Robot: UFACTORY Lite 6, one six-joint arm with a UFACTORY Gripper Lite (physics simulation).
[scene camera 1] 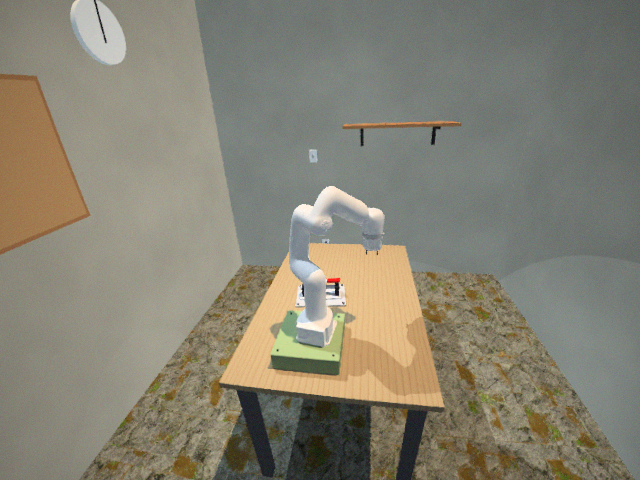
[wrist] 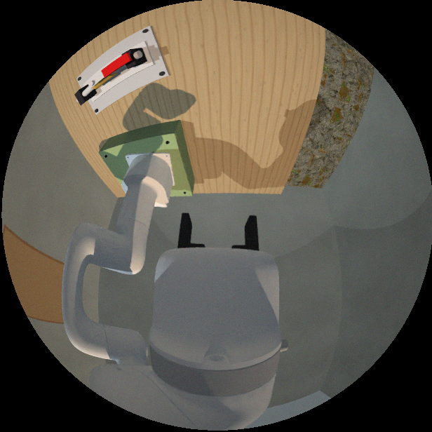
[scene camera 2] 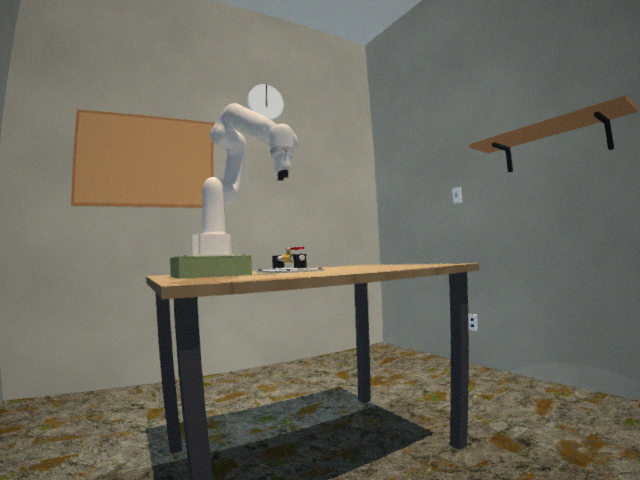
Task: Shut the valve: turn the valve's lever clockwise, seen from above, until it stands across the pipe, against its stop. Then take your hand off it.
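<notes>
The valve's red lever [scene camera 1: 333, 280] [scene camera 2: 297, 248] [wrist: 116, 65] lies along the pipe, above it, its free end towards one of two black supports. The brass valve body [scene camera 2: 287, 254] [wrist: 102, 81] sits between the supports. They stand on a white plate [scene camera 1: 310, 303] [wrist: 122, 93] on the table; in scene camera 1 the arm hides part of them. My gripper [scene camera 1: 372, 252] [scene camera 2: 282, 175] [wrist: 219, 217] is open with nothing between its fingers. It hangs high above the table, well away from the lever, to the right of the valve in scene camera 1.
The arm's base stands on a green block [scene camera 1: 310, 356] [scene camera 2: 211, 267] [wrist: 145, 131], close to the valve's plate. The wooden table [scene camera 1: 382, 310] [scene camera 2: 392, 271] [wrist: 240, 75] carries both. A wooden shelf [scene camera 1: 403, 124] [scene camera 2: 558, 124] is on the grey wall beyond the table.
</notes>
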